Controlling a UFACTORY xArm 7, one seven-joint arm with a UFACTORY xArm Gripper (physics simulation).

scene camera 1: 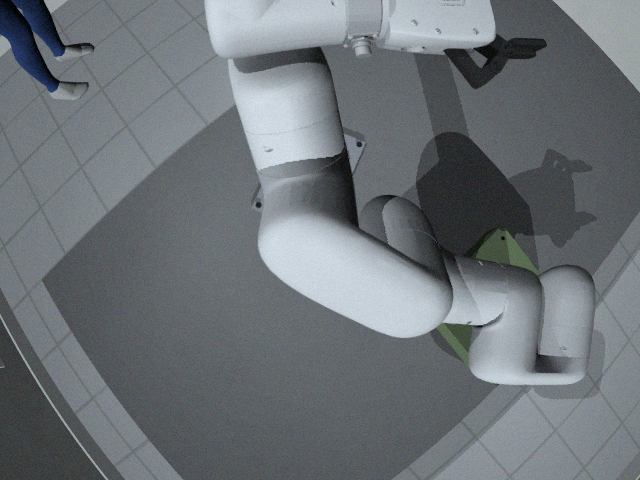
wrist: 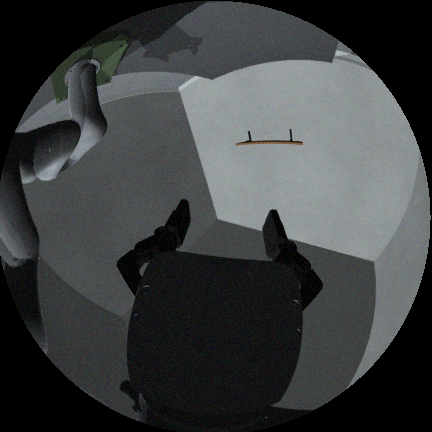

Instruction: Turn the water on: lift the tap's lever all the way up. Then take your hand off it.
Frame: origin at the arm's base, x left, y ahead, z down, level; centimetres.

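Where they show: gripper, between the fingertips: (scene camera 1: 527,3) (wrist: 227,214).
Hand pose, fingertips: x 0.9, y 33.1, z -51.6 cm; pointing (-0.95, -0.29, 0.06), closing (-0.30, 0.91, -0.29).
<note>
After its pixels a point has its place.
The light plate (scene camera 1: 354,152) {x 8.4, y 43.9, z 8.3 cm} with dark screw holes, which looks like the tap's base, shows by two corners from under the arm in the scene view. The arm hides its middle, so the lever and its angle cannot be seen. The tap does not show in the wrist view. My gripper (wrist: 227,214) {x 0.9, y 33.1, z -51.6 cm} is open and empty, its two black fingers wide apart. In the scene view its body is at the top right, raised over the floor and well to the right of the plate. One black finger shows there, pointing right.
The arm (scene camera 1: 351,279) {x 28.4, y 19.0, z -45.9 cm} (wrist: 87,105) {x 0.4, y 5.1, z -21.0 cm} bends across the scene view from its green base mount (scene camera 1: 498,250) {x -6.4, y 9.6, z 0.0 cm} (wrist: 116,55) at the right. A person's blue legs (scene camera 1: 23,46) stand at the top left. A thin orange shelf (wrist: 270,143) is on the pale wall (wrist: 320,190).
</note>
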